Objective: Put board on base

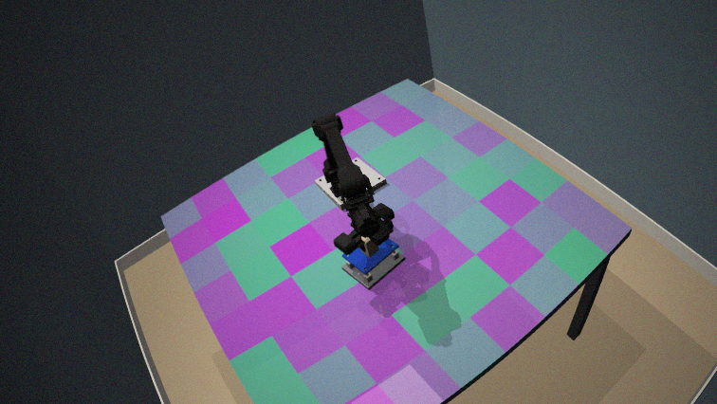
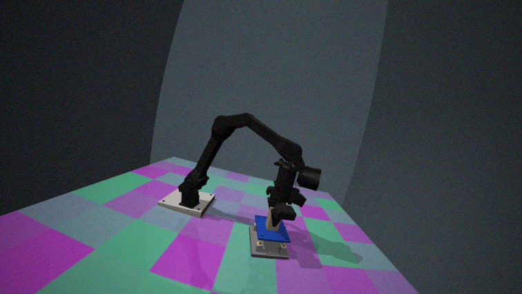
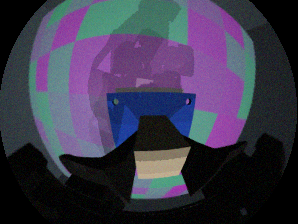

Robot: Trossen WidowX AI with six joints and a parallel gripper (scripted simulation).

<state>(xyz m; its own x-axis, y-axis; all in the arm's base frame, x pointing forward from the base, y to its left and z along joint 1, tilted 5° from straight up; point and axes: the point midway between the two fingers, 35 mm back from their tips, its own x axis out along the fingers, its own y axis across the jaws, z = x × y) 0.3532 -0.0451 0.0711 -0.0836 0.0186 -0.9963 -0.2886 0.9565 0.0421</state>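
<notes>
My gripper tip is 80 mm above the grey base. From my gripper tip the other things lie so: flat blue board (right at my gripper tip).
</notes>
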